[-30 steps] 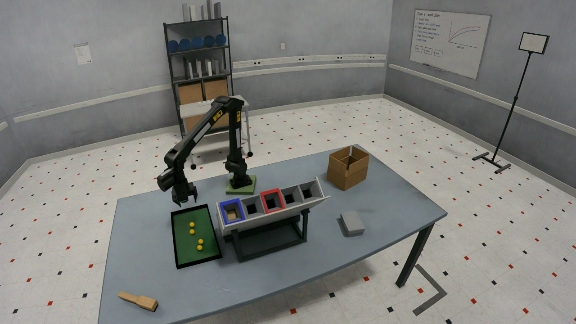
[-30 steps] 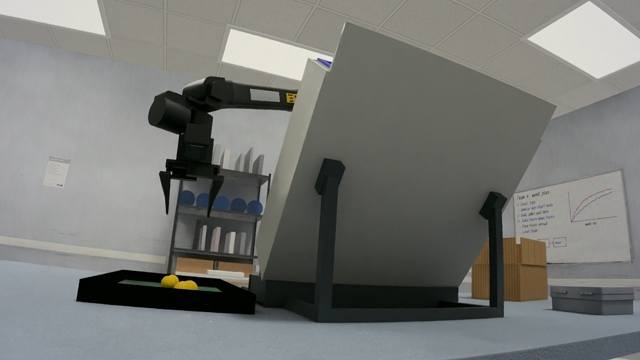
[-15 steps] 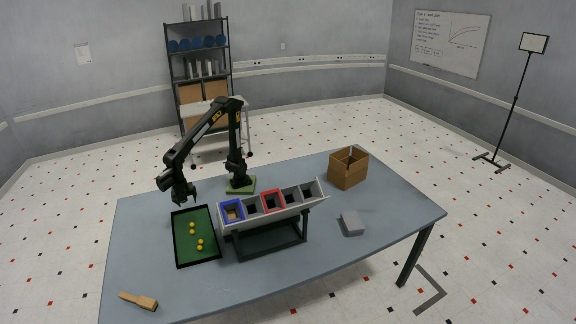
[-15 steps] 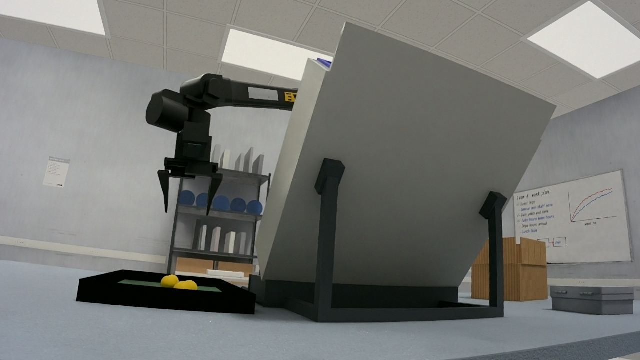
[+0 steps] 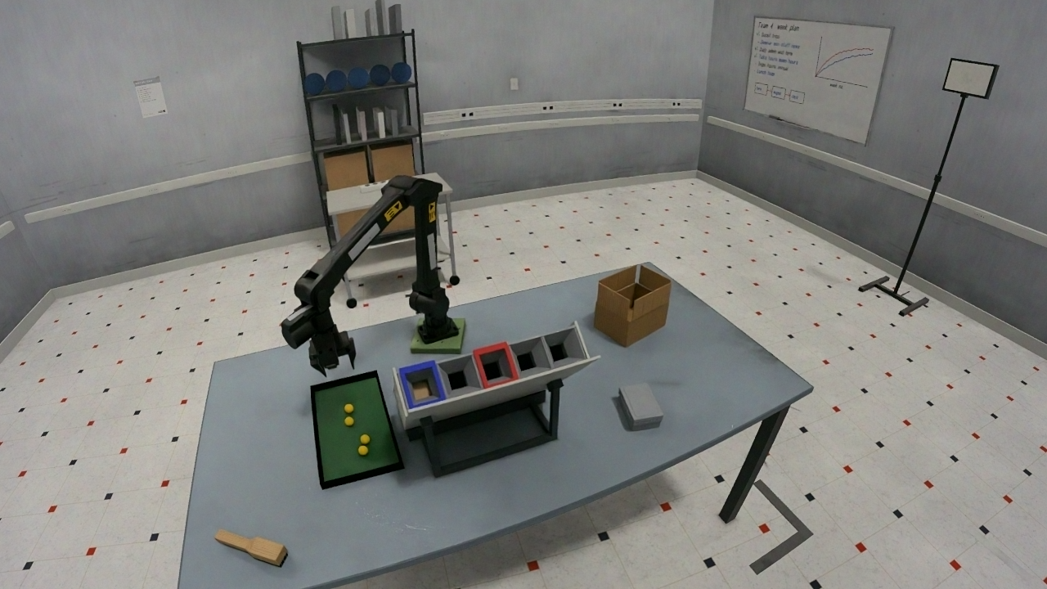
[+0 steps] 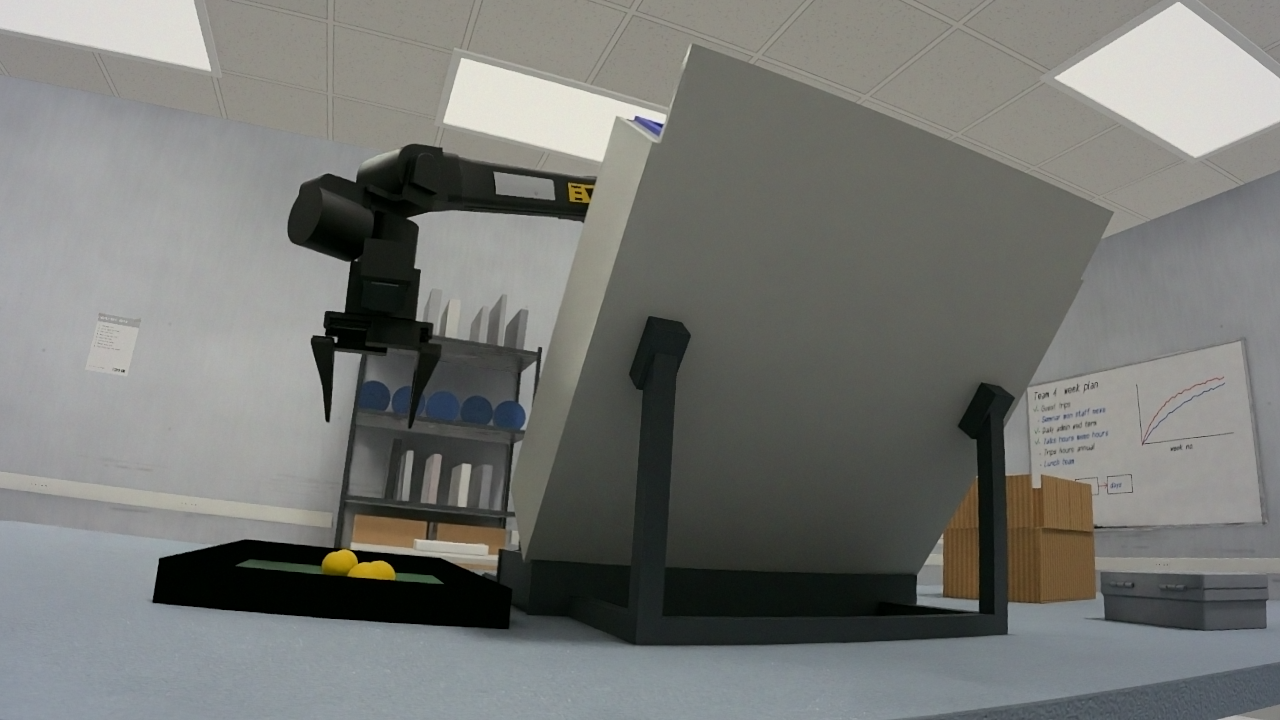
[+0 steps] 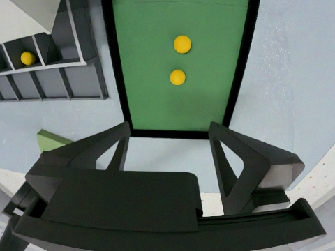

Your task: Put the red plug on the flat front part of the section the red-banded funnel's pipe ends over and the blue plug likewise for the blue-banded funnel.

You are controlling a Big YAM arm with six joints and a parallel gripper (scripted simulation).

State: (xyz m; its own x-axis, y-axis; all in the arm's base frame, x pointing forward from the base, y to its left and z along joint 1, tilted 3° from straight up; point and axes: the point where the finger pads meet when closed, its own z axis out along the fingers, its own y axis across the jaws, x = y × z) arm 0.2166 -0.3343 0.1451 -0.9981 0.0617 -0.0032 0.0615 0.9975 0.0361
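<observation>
Now: the green tray 6 cm ahead of my hand, 1 cm to the right of it and 15 cm below it. From my hand the other things lie so: blue band (34 cm ahead, 16 cm to the left, 16 cm above); cover (20 cm ahead, 31 cm to the left, 5 cm above); red band (35 cm ahead, 30 cm to the left, 16 cm above).
</observation>
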